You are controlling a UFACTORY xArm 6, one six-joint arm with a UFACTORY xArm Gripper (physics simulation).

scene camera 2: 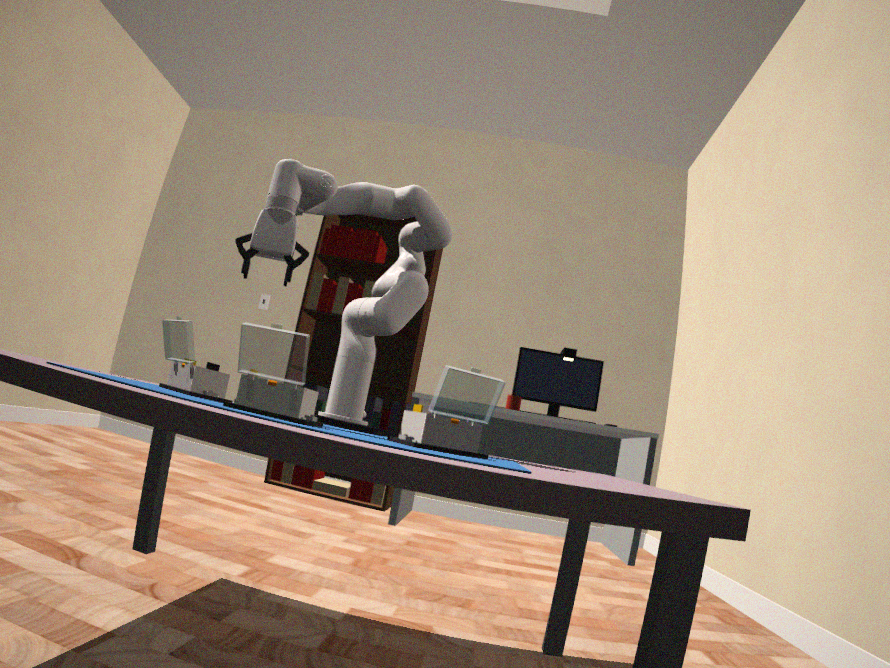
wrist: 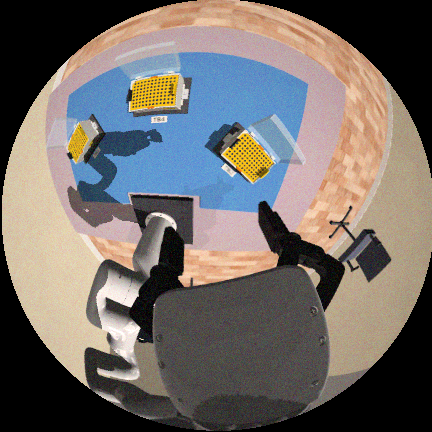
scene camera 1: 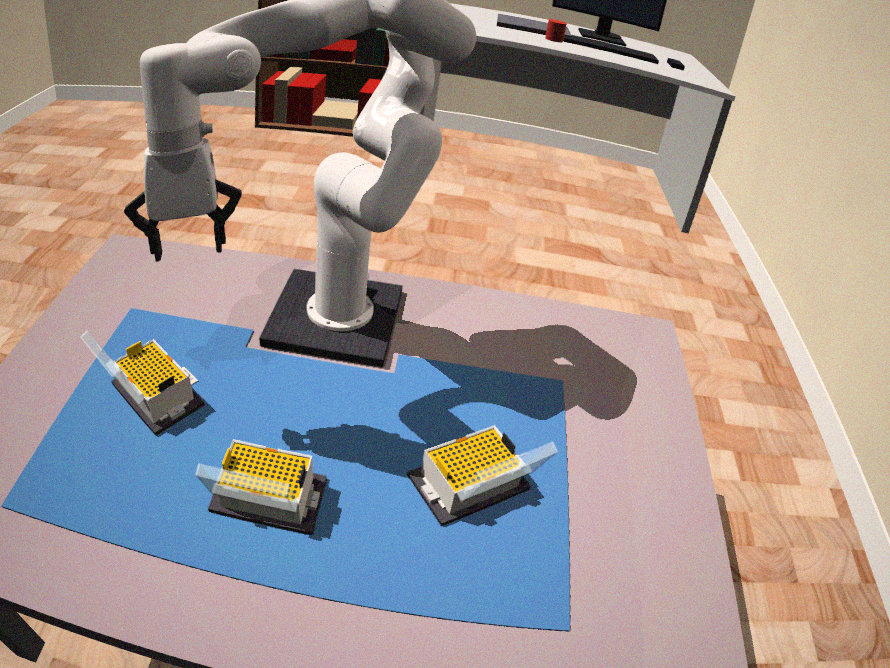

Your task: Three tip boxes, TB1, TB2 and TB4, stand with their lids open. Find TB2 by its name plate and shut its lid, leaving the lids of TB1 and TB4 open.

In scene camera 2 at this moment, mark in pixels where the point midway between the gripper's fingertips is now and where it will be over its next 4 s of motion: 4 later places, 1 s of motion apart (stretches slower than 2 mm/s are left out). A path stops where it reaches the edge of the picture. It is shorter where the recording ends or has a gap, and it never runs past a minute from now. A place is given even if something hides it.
My gripper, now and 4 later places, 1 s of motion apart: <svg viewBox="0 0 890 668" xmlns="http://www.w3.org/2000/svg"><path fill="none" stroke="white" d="M265 280L252 347L356 330L441 363L409 383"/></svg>
